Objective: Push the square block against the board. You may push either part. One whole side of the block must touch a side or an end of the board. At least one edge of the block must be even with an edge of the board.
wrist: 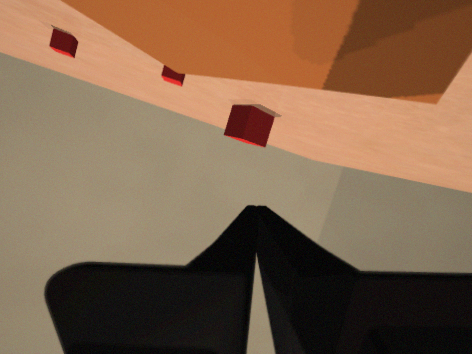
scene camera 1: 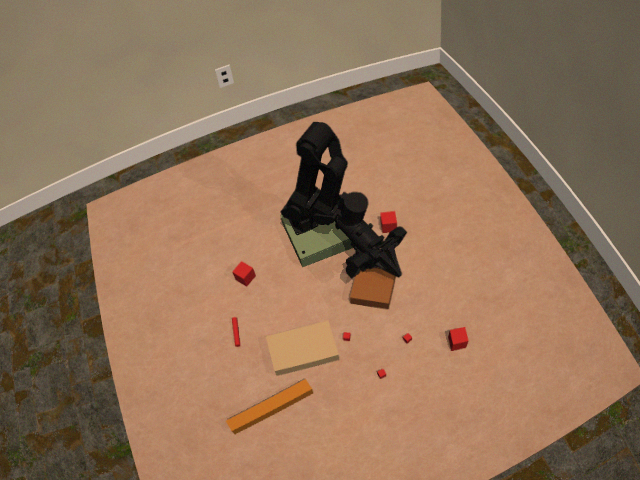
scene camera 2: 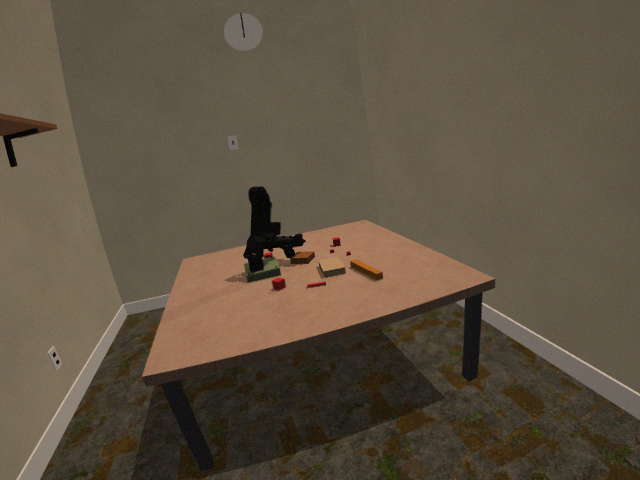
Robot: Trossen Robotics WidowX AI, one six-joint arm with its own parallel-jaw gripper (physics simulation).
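Where they show: gripper, fingertip midpoint: (wrist: 255, 215) (scene camera 1: 400, 276) (scene camera 2: 305, 241); arm's base, origin of the base link: (scene camera 1: 303, 222) (scene camera 2: 256, 269).
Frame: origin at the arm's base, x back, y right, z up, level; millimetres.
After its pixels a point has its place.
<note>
The brown square block (scene camera 1: 372, 290) @[x -269, y -75, z -10 mm] (scene camera 2: 302, 257) @[x -242, y -42, z -10 mm] (wrist: 235, 37) @[x -263, y -103, z -10 mm] lies flat near the arm's base; its near part fills the top of the wrist view. The pale tan rectangular board (scene camera 1: 302, 347) @[x -339, y 141, z -10 mm] (scene camera 2: 331, 266) @[x -324, y 178, z -10 mm] lies flat, apart from the block, to its lower left in scene camera 1. The block and the board are turned at different angles. My gripper (scene camera 1: 399, 273) @[x -292, y -141, z 41 mm] (scene camera 2: 302, 241) @[x -292, y -141, z 41 mm] (wrist: 255, 215) @[x -292, y -141, z 41 mm] is shut and empty. It is above the table and overlaps the block's far edge in scene camera 1, hiding part of it. Contact with the block does not show.
A small red cube (scene camera 1: 346, 336) @[x -351, y 33, z -25 mm] lies just right of the board, with other small red cubes (scene camera 1: 407, 337) @[x -421, y -99, z -26 mm] (scene camera 1: 381, 373) @[x -480, y -1, z -26 mm] farther right. Larger red cubes (scene camera 1: 458, 338) @[x -494, y -202, z -1 mm] (scene camera 1: 244, 273) @[x -83, y 200, z -1 mm] (scene camera 1: 388, 221) @[x -100, y -205, z -2 mm], a red stick (scene camera 1: 235, 331) @[x -219, y 279, z -28 mm] and an orange bar (scene camera 1: 269, 406) @[x -454, y 272, z -11 mm] lie around. The green base (scene camera 1: 323, 246) @[x -100, y -17, z 3 mm] carries the arm.
</note>
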